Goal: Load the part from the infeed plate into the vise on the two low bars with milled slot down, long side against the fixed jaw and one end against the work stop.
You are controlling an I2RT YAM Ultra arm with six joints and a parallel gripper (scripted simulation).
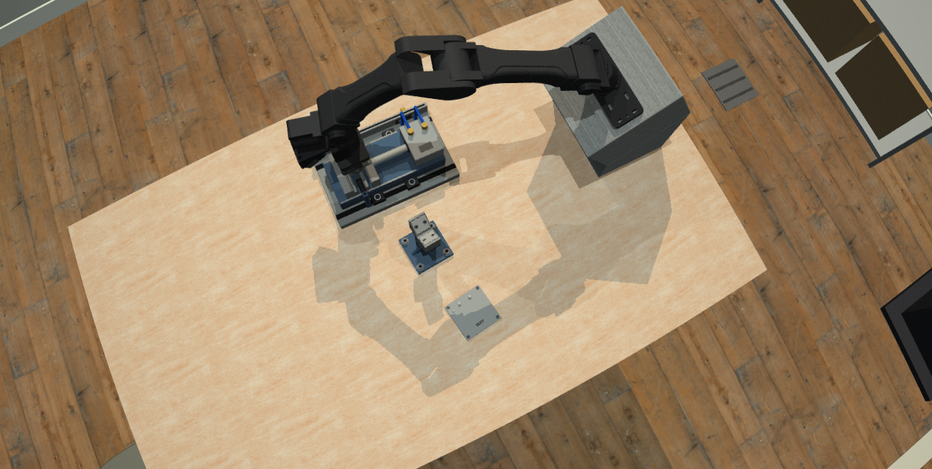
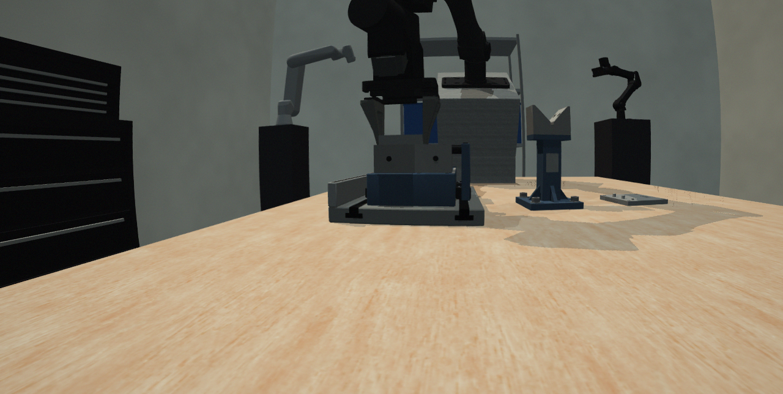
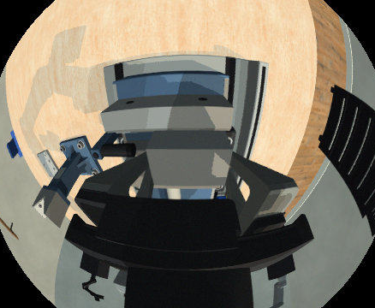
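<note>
Right now the part is 10 mm below my hand. From my hand the other things lie so: work stop rod: 10 mm ahead, 70 mm to the left; then fixed jaw: 40 mm ahead, 20 mm to the left, 20 mm below; then vise: 60 mm behind, 20 mm to the left, 50 mm below.
</note>
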